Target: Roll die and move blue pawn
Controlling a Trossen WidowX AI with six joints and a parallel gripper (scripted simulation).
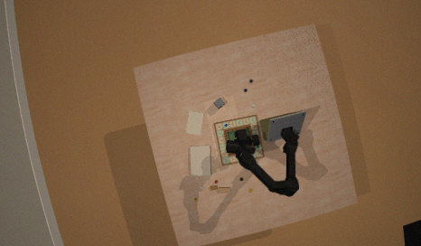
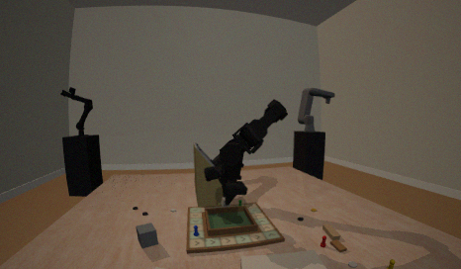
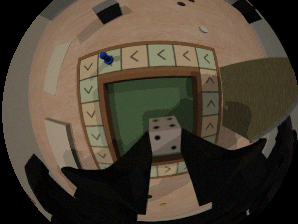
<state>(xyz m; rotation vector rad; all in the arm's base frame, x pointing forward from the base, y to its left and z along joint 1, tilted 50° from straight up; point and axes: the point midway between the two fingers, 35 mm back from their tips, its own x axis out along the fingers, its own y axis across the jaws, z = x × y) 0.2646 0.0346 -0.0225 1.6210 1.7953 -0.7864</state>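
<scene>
Right now the blue pawn is 11 cm to the right of my gripper tip, 7 cm ahead of it and 6 cm below it. Round my gripper tip: grey die (right at my gripper tip); green pawn (10 cm behind, 8 cm to the left, 6 cm below); green tray (8 cm below, 1 cm to the left, 1 cm ahead).
</scene>
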